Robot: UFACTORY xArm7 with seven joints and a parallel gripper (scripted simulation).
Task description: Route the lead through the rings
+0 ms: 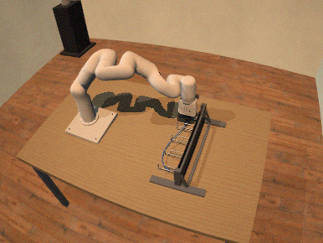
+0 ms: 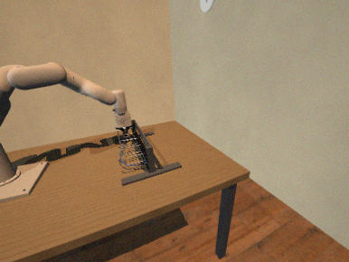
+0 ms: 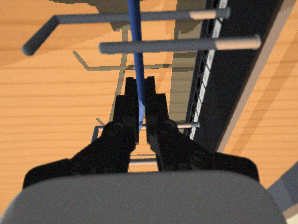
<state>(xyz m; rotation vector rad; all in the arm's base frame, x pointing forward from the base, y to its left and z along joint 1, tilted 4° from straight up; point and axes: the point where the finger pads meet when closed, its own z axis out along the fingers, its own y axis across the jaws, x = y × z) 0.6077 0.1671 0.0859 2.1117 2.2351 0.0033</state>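
My hand is 8 cm short of the dark rack, 15 cm to the left of it and 2 cm above it.
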